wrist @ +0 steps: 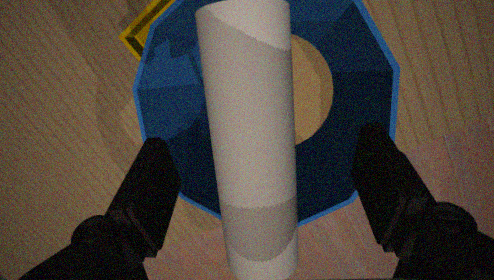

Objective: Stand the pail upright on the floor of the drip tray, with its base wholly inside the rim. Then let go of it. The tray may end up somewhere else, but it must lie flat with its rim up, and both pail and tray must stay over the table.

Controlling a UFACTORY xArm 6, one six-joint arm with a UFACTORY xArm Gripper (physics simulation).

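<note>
The pail is a blue, many-sided vessel seen from above, with its opening toward the camera and a round tan area at its middle. Its thick off-white handle grip runs lengthwise across the wrist view, in front of the pail. My gripper is open, with one black finger on each side of the grip and a clear gap to both sides. One corner of the yellow drip tray shows at the upper left, beyond the pail's rim. The pail's base and outer underside are hidden, so how it rests on the tray cannot be seen.
The wood-grain table surrounds the pail, with a pinkish tint at the lower right. Dim shadows lie on the table left of the pail. No table edge shows.
</note>
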